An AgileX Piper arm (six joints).
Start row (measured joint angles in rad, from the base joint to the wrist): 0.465, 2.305, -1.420, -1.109, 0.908, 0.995
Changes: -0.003, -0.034, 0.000, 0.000, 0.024, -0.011; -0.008, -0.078, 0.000, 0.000, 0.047, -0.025; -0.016, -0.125, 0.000, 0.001, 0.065, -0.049; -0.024, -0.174, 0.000, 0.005, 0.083, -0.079; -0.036, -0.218, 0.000, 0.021, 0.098, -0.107; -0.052, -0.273, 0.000, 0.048, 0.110, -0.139; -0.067, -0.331, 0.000, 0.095, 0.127, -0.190
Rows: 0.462, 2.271, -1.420, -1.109, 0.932, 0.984; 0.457, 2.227, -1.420, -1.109, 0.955, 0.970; 0.449, 2.180, -1.420, -1.108, 0.973, 0.946; 0.441, 2.131, -1.420, -1.104, 0.991, 0.916; 0.429, 2.087, -1.420, -1.088, 1.006, 0.888; 0.413, 2.032, -1.420, -1.061, 1.018, 0.856; 0.398, 1.974, -1.420, -1.014, 1.035, 0.805
